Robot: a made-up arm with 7 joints. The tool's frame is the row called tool. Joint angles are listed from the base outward.
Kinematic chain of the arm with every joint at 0, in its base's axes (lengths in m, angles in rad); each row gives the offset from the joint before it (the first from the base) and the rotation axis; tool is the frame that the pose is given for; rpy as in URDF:
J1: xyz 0 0 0.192 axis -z
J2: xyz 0 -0.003 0.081 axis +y
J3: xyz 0 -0.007 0.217 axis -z
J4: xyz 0 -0.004 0.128 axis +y
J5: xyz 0 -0.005 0.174 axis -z
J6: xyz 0 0 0.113 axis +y
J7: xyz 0 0 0.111 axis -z
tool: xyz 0 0 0 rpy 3.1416 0 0
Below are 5 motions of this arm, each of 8 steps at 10 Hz.
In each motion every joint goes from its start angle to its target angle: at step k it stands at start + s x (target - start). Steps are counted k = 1, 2, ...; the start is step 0. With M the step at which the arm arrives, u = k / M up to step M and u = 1 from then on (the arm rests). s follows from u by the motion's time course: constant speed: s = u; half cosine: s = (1 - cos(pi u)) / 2; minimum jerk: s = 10 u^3 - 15 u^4 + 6 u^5.
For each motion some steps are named. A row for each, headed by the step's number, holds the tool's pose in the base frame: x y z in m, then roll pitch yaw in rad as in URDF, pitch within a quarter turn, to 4 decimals.
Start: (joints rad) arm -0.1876 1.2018 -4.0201 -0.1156 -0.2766 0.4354 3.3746
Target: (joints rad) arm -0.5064 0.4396 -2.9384 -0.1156 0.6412 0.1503 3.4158
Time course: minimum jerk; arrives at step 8
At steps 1, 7, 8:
1: 0.6731 0.1194 0.5444 -2.1110 0.4810 1.1551
7: 0.3098 0.1730 0.9240 2.6938 0.1369 -0.5896
8: 0.3029 0.1703 0.9280 2.6961 0.1216 -0.6147

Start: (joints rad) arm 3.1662 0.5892 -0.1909 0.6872 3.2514 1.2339 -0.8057
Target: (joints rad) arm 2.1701 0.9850 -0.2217 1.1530 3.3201 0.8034 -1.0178
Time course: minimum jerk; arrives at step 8
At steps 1, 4, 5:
1: -0.4743 -0.0128 0.7498 3.1004 -0.0385 0.9288
4: -0.5119 -0.3062 0.5662 2.5746 -0.3913 1.6661
5: -0.4465 -0.4385 0.4670 2.2698 -0.4800 2.0774

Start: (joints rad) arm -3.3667 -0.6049 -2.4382 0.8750 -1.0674 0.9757 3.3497
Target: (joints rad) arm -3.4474 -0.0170 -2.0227 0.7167 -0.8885 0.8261 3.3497
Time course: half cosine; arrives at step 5
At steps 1, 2, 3, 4, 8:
1: 0.5254 -0.0174 0.5952 0.7756 -0.8618 -0.6223
2: 0.4658 -0.0496 0.6860 0.9192 -1.0598 -0.8381
3: 0.3688 -0.0946 0.7805 1.3798 -1.2252 -1.4006
4: 0.2748 -0.1349 0.8377 1.9424 -1.2232 -2.0587
8: 0.2361 -0.1512 0.8543 2.1112 -1.1888 -2.2675

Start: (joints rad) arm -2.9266 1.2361 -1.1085 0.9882 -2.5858 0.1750 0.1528
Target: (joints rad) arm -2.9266 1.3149 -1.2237 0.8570 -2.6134 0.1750 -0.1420
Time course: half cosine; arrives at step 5
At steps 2, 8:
2: -0.6464 -0.1394 0.3313 1.5993 -1.1022 2.0839
8: -0.6632 -0.1230 0.3349 1.6565 -0.8061 1.9863

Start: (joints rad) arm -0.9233 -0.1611 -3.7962 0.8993 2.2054 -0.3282 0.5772
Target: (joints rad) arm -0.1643 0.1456 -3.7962 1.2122 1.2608 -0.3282 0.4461
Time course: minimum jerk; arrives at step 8
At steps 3, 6, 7, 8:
3: -0.0679 -0.3668 0.8029 2.2393 -0.8994 2.6955
6: -0.1446 -0.2929 0.8018 2.1232 -0.4365 2.6180
7: -0.1533 -0.2822 0.8005 2.1219 -0.3690 2.5934
8: -0.1548 -0.2802 0.8002 2.1220 -0.3565 2.5887

